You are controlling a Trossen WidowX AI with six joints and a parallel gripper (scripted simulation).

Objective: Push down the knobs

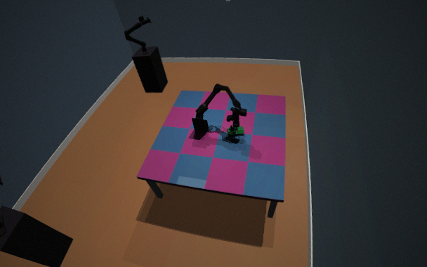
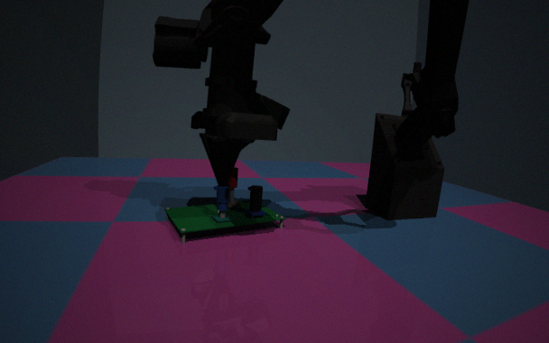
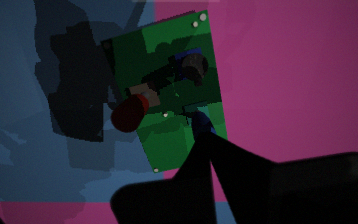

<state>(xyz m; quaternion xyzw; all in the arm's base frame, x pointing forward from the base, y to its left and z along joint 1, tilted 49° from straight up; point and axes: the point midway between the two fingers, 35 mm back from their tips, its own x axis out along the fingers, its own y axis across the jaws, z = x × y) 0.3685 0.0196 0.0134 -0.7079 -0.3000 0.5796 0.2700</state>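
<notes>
My gripper tip is 20 mm above the blue knob. Round my gripper tip: black knob (50 mm behind, 10 mm to the right, 20 mm below).
</notes>
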